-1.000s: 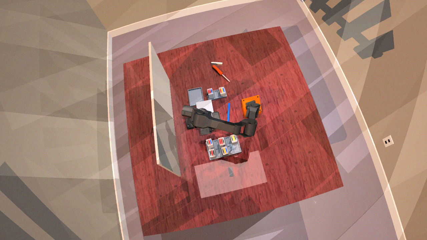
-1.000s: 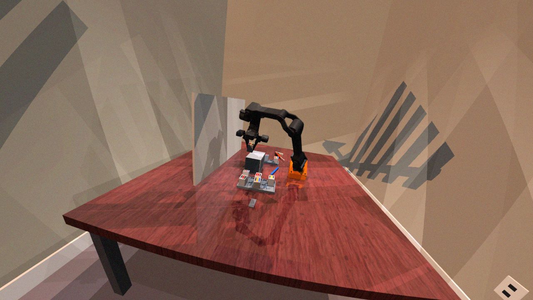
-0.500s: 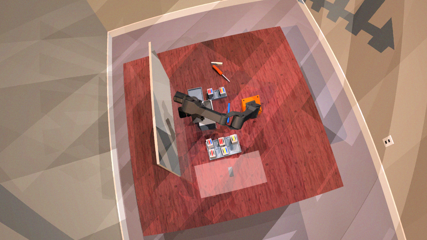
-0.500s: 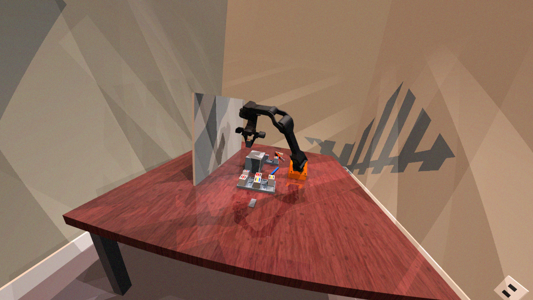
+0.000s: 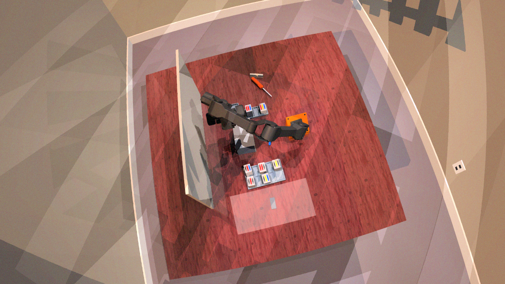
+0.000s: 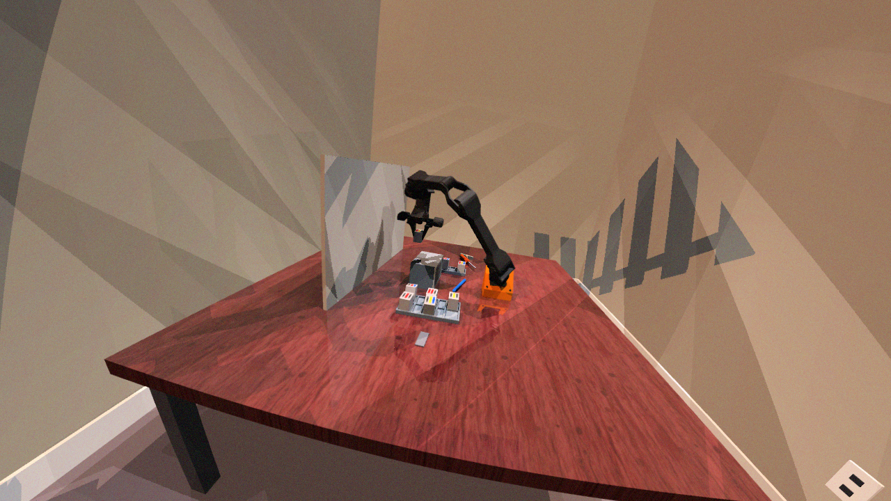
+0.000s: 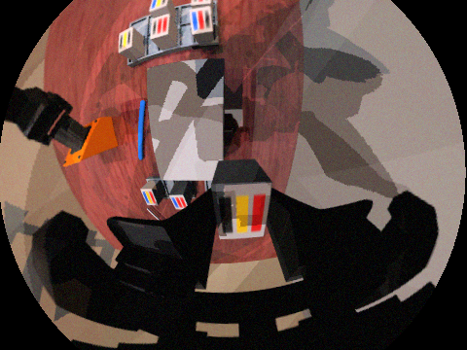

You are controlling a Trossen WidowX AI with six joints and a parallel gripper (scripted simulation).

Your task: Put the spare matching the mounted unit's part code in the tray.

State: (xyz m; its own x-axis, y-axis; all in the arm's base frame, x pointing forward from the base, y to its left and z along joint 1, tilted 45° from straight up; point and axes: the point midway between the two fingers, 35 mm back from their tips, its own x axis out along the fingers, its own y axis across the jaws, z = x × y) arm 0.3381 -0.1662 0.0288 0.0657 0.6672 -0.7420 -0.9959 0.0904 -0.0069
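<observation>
Now: gripper tip 3 cm past the grey tray, 11 cm to the left of it and 16 cm above it. The rest, counted from my gripper tip: spare block 2 cm above; then mounted unit 6 cm behind, 7 cm to the left, 11 cm below; then tall mirror panel 17 cm ahead, 3 cm to the left, 6 cm above.
</observation>
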